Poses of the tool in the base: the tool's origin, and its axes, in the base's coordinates. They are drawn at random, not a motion.
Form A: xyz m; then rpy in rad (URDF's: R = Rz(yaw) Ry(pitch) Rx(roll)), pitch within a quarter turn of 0, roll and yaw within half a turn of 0.
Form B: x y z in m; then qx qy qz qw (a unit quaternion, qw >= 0). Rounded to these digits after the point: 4 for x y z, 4 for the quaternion.
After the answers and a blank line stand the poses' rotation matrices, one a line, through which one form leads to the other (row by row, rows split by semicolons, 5 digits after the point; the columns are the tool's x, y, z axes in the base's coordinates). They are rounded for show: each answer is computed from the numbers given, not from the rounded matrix.
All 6 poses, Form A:
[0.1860, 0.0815, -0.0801, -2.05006, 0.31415, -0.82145]
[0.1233, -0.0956, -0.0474, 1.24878, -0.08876, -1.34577]
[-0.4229, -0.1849, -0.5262, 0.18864, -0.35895, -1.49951]
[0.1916, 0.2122, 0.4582, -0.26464, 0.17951, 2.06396]
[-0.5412, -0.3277, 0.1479, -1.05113, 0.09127, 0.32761]
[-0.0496, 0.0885, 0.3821, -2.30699, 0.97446, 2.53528]
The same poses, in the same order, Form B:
[0.1860, 0.0815, -0.0801, -0.7416, 0.4115, -0.0821, 0.5234]
[0.1233, -0.0956, -0.0474, 0.4343, -0.3921, -0.4849, 0.6500]
[-0.4229, -0.1849, -0.5262, -0.0533, -0.1932, -0.6552, 0.7284]
[0.1916, 0.2122, 0.4582, -0.1437, -0.0672, 0.8535, 0.4964]
[-0.5412, -0.3277, 0.1479, -0.5009, -0.0428, 0.1635, 0.8488]
[-0.0496, 0.0885, 0.3821, 0.4223, 0.7143, -0.4696, 0.3016]

0.64782 -0.52438 0.55259; -0.69630 -0.11335 0.70874; -0.30901 -0.84391 -0.43856
0.22225 0.28974 -0.93094; -0.97095 0.15258 -0.18432; 0.08864 0.94486 0.31523
0.06669 0.97507 -0.21162; -0.93389 0.13567 0.33083; 0.35129 0.17557 0.91966
-0.46581 -0.82807 -0.31198; 0.86669 -0.49807 0.02797; -0.17855 -0.25736 0.94968
0.94287 -0.23470 -0.23645; 0.32044 0.44472 0.83638; -0.09114 -0.86437 0.49452
-0.46151 0.88647 0.03428; 0.32003 0.20240 -0.92553; -0.82740 -0.41617 -0.37711

